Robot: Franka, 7 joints.
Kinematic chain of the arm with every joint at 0, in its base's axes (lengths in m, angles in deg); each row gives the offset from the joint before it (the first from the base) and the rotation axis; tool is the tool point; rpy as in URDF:
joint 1: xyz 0 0 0.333 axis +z
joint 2: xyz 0 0 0 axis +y
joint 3: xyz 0 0 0.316 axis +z
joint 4: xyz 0.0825 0 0 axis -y
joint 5: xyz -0.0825 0 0.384 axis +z
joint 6: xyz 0 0 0 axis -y
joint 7: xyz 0.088 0 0 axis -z
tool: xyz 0 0 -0.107 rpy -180 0 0
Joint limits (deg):
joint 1: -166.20..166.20
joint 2: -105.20..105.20
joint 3: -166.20..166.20
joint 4: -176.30..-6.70
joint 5: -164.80..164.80
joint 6: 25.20..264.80
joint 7: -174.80..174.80
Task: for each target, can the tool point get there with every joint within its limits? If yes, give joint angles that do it. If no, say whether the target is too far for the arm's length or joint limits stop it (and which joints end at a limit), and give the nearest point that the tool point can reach.
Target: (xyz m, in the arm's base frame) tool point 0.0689 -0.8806 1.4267
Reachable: no: too far | nearest point 0.0420 -0.5374 1.0004 | short by 0.548 m
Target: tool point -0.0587 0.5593 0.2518
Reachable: yes | joints -14.43 -86.81 91.75 -105.41 -137.87 195.24 25.35
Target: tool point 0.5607 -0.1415 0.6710
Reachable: yes | joints 50.78 -7.52 -54.57 -106.01 -123.33 103.45 5.18
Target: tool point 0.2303 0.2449 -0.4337
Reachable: no: joint limits stop it (at a limit: joint 2) | nearest point 0.2258 0.2401 -0.3587 | short by 0.075 m
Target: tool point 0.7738 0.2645 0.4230
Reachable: yes | joints 41.63 64.04 -62.23 -48.04 -84.99 172.54 114.46
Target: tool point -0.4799 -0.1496 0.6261
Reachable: yes | joints 99.86 -11.94 105.75 -110.31 72.82 232.72 -127.53
